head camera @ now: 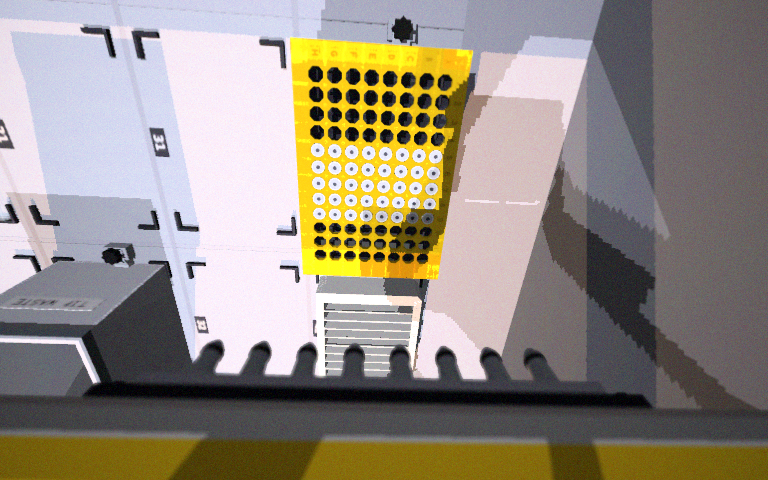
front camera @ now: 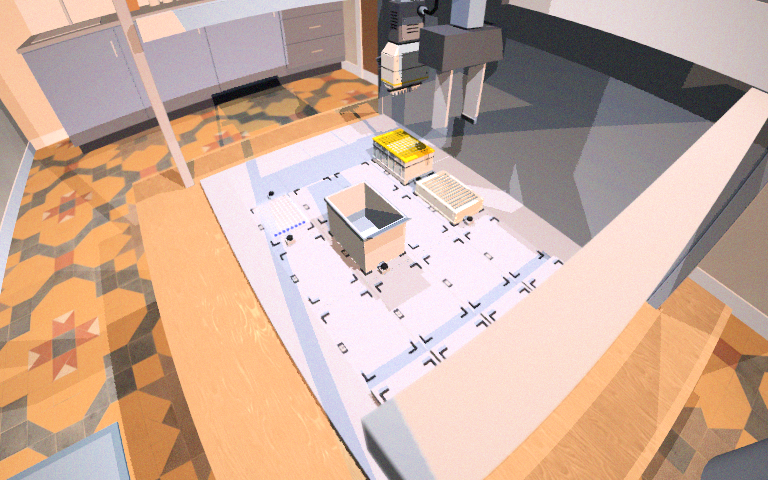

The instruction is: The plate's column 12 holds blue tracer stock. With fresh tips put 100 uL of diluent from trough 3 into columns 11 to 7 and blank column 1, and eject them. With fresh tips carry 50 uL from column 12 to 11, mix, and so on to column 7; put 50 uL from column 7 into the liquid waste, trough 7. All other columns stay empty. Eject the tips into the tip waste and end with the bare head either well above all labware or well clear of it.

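Note:
The pipetting head (front camera: pixel 404 66) hangs high at the back, above the deck; its nozzles (front camera: pixel 405 90) (head camera: pixel 353 359) are bare. The parked plate gripper (front camera: pixel 454 121) hangs beside the head, its two fingers apart with no plate between them. The yellow tip rack (front camera: pixel 403 144) (head camera: pixel 370 277) has a middle band of white tips, with empty dark holes on both sides. The trough block (front camera: pixel 450 196) (head camera: pixel 368 298) stands beside it; liquid levels cannot be made out. The plate (front camera: pixel 287 212) shows blue wells in one end column; its other wells look pale. The tip waste (front camera: pixel 385 244) (head camera: pixel 138 328) is an open box.
The tip waste box stands tall between the plate and the trough block. Small dark knobs (front camera: pixel 383 266) (head camera: pixel 402 28) and corner brackets mark the deck positions. A pale beam (front camera: pixel 566 283) crosses the front right, and a thin post (front camera: pixel 161 107) rises at the back left.

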